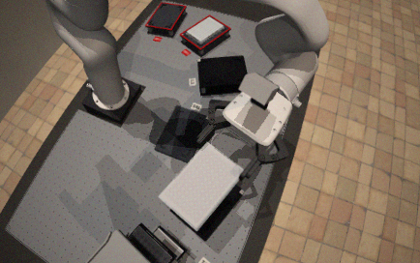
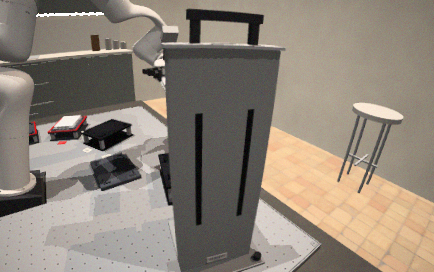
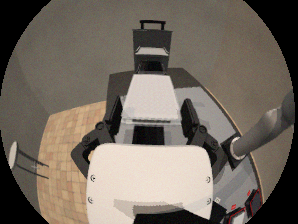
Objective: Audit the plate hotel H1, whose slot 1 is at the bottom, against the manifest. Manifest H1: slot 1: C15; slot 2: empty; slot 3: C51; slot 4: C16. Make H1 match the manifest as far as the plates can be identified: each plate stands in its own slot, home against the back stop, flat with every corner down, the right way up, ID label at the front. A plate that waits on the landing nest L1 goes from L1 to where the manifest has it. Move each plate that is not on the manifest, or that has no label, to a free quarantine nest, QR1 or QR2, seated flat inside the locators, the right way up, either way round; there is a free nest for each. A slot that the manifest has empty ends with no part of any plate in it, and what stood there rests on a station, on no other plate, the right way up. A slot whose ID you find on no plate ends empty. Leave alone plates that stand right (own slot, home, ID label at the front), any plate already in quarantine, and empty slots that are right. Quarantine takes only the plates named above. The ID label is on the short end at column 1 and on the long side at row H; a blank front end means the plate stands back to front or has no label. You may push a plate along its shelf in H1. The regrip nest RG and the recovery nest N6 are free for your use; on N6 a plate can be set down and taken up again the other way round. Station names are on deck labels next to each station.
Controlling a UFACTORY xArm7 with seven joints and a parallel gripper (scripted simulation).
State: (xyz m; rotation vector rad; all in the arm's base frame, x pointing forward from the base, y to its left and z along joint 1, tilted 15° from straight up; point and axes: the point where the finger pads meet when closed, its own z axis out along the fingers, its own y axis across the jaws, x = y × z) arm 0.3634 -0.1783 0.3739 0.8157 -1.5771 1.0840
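Now: the white plate 20 mm behind my hand, 50 mm to the right of it and 20 mm below it. Round my hand: H1 deck label: 20 mm ahead, 210 mm to the right, 300 mm below; tall grey tower: 120 mm behind, 290 mm to the right, 110 mm below.
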